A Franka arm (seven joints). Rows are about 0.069 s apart.
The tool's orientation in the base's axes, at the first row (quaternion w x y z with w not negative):
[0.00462 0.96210 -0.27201 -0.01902]
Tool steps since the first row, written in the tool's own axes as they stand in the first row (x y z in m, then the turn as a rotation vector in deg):
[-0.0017 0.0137 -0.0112 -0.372 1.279 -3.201]
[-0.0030 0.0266 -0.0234 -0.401 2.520 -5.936]
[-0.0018 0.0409 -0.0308 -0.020 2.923 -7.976]
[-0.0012 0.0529 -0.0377 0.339 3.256 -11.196]
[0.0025 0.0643 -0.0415 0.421 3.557 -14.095]
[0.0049 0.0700 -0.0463 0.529 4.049 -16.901]
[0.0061 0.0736 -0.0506 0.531 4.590 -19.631]
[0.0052 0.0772 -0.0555 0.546 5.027 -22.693]
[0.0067 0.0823 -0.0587 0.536 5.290 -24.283]
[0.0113 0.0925 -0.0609 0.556 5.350 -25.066]
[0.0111 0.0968 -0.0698 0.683 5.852 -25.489]
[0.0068 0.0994 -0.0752 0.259 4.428 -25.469]
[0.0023 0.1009 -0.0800 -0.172 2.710 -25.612]
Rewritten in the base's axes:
[-0.0082 -0.0108 0.0115 -0.861 -0.900 3.236]
[-0.0156 -0.0211 0.0240 -1.428 -1.946 5.994]
[-0.0217 -0.0339 0.0316 -1.234 -2.491 8.027]
[-0.0272 -0.0445 0.0387 -0.977 -2.968 11.239]
[-0.0299 -0.0562 0.0426 -0.951 -3.271 14.138]
[-0.0306 -0.0623 0.0474 -1.007 -3.751 16.948]
[-0.0313 -0.0660 0.0518 -1.182 -4.217 19.686]
[-0.0338 -0.0686 0.0568 -1.278 -4.602 22.754]
[-0.0351 -0.0737 0.0600 -1.362 -4.823 24.348]
[-0.0364 -0.0848 0.0622 -1.346 -4.886 25.131]
[-0.0385 -0.0884 0.0712 -1.484 -5.381 25.559]
[-0.0433 -0.0884 0.0768 -1.100 -3.945 25.526]
[-0.0477 -0.0873 0.0818 -0.563 -2.256 25.650]

